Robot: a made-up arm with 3 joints. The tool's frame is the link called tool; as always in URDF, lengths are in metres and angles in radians. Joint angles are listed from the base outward.
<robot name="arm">
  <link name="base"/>
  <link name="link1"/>
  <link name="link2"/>
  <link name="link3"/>
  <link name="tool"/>
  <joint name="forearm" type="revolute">
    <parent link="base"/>
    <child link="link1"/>
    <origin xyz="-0.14 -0.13 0.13" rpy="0 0 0"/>
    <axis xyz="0 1 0"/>
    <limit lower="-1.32" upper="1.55"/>
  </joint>
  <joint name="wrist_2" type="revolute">
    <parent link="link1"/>
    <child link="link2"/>
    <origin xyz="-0.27 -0.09 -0.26" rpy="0 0 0"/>
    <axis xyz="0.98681 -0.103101 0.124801"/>
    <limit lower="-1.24" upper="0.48"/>
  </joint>
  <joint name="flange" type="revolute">
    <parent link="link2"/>
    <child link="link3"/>
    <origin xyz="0.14 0.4 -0.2" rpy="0 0 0"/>
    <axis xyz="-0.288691 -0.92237 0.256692"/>
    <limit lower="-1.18" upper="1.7"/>
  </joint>
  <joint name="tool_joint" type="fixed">
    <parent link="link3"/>
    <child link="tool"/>
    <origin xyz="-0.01 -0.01 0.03" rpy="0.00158 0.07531 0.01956"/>
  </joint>
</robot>
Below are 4 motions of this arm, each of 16 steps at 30 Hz.
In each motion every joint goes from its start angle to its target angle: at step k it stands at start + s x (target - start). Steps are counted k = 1, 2, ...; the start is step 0. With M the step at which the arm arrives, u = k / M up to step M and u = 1 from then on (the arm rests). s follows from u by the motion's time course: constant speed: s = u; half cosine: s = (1 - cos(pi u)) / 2; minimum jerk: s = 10 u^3 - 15 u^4 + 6 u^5.
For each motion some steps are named. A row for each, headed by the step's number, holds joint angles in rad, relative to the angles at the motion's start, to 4 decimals.
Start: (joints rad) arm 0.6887 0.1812 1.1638
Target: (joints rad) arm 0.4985 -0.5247 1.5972
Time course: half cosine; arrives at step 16
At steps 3, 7, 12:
3: -0.0160 -0.0595 0.0365
7: -0.0765 -0.2841 0.1744
12: -0.1623 -0.6025 0.3699

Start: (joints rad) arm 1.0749 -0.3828 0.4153
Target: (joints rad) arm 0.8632 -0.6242 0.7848
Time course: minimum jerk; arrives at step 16
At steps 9, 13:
9: -0.1304 -0.1487 0.2276
13: -0.2014 -0.2296 0.3515

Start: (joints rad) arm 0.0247 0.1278 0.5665
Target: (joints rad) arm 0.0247 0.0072 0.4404
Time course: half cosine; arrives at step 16
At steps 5, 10, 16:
5: 0.0000 -0.0268 -0.0280
10: 0.0000 -0.0834 -0.0872
16: 0.0000 -0.1206 -0.1261

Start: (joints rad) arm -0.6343 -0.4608 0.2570
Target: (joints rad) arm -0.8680 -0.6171 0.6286
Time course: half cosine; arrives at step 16
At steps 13, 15, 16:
13: -0.2140 -0.1431 0.3403
15: -0.2315 -0.1548 0.3680
16: -0.2337 -0.1563 0.3716

